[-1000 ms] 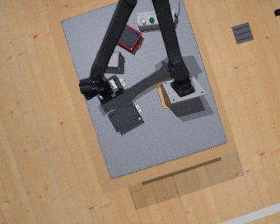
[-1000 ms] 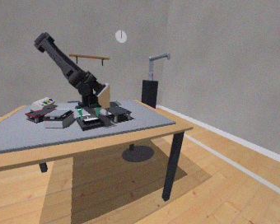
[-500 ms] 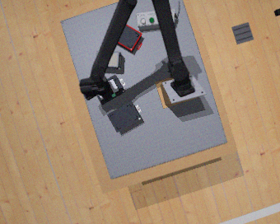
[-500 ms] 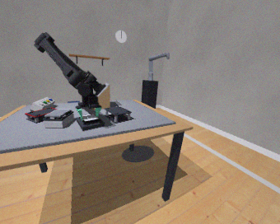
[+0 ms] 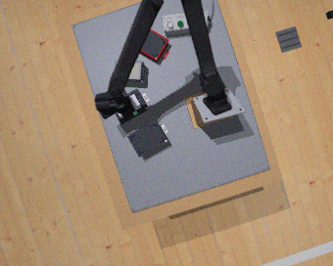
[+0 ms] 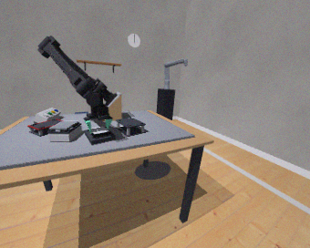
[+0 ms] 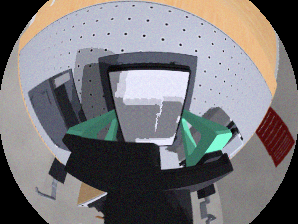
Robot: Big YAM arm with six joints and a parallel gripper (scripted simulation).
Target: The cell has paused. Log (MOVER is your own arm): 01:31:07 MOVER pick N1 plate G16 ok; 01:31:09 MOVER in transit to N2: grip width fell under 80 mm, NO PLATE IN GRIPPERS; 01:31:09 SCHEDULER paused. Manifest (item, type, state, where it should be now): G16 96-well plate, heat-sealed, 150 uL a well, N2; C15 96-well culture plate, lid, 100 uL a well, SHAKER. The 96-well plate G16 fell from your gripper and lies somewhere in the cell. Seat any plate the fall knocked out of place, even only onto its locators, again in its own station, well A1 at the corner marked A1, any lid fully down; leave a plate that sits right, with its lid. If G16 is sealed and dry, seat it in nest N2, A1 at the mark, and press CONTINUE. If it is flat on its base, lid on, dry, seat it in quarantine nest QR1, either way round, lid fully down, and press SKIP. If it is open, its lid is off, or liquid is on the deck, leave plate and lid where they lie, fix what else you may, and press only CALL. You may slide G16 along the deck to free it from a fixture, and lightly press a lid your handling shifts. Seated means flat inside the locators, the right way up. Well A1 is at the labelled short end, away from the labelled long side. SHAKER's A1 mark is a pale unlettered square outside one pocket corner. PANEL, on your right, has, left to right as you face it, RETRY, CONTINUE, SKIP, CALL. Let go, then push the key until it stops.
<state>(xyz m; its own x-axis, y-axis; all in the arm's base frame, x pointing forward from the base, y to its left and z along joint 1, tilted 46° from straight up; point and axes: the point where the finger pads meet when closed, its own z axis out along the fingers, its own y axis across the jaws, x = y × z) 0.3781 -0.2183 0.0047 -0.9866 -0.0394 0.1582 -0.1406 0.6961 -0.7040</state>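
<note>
Now: hand right at the plate G16. From my hand the other things lie so: red-framed nest: 260 mm to the right, 220 mm behind; lidded plate: 160 mm to the right, 70 mm behind, 20 mm above.
</note>
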